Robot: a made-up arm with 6 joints.
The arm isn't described. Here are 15 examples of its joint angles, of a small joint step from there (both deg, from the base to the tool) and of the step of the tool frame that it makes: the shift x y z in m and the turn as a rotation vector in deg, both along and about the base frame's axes.
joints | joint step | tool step
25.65 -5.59 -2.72 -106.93 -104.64 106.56 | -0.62 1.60 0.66 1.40 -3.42 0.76 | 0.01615 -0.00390 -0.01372 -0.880 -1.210 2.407
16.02 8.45 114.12 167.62 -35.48 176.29 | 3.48 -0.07 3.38 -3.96 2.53 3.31 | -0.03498 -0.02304 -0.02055 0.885 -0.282 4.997
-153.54 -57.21 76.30 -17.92 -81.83 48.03 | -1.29 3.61 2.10 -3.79 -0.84 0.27 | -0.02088 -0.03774 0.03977 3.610 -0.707 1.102
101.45 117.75 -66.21 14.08 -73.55 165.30 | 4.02 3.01 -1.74 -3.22 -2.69 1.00 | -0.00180 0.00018 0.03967 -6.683 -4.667 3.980
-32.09 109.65 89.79 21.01 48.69 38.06 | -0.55 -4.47 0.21 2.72 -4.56 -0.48 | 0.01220 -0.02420 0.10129 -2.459 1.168 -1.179
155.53 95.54 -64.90 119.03 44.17 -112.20 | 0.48 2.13 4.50 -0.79 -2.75 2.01 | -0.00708 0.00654 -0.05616 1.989 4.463 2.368
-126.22 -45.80 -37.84 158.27 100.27 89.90 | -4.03 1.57 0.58 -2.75 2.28 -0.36 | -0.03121 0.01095 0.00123 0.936 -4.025 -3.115
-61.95 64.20 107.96 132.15 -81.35 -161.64 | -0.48 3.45 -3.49 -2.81 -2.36 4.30 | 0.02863 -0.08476 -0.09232 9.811 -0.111 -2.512
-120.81 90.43 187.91 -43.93 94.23 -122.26 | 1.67 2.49 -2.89 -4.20 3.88 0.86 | -0.02952 -0.07044 -0.00843 1.349 -4.262 6.228
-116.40 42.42 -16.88 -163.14 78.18 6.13 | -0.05 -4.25 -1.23 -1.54 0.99 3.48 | 0.00194 -0.00086 0.04935 -2.340 -2.185 0.827
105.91 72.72 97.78 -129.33 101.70 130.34 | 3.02 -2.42 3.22 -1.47 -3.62 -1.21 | -0.06035 -0.05066 0.08429 8.423 2.830 5.376
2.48 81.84 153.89 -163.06 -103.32 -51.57 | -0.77 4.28 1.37 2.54 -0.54 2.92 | 0.04425 -0.00418 -0.04507 1.712 1.573 -3.358
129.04 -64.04 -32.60 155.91 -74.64 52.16 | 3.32 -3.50 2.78 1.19 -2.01 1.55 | 0.04417 -0.07188 0.02350 5.742 4.860 0.626
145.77 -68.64 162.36 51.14 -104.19 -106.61 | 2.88 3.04 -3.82 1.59 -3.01 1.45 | 0.05644 0.00996 0.08345 -5.059 -8.418 4.777
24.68 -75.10 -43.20 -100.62 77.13 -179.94 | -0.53 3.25 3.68 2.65 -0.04 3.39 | 0.00283 -0.00236 0.03992 -4.072 1.255 -1.855
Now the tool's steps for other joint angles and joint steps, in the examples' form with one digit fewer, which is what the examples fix.
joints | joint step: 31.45 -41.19 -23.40 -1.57 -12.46 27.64 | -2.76 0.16 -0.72 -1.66 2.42 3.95
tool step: 0.0200 -0.0228 -0.0060 -1.22 -2.52 -2.78
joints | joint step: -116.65 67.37 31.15 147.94 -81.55 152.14 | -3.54 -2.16 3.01 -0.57 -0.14 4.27
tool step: -0.0850 0.0360 0.0865 -1.68 3.26 -6.54
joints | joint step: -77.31 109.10 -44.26 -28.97 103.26 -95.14 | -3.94 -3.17 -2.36 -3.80 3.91 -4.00
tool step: -0.0167 -0.0204 0.0312 -6.39 0.68 -6.35
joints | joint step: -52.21 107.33 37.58 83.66 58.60 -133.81 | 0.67 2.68 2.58 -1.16 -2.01 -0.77
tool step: 0.0035 0.0129 -0.0285 0.00 1.60 -1.47
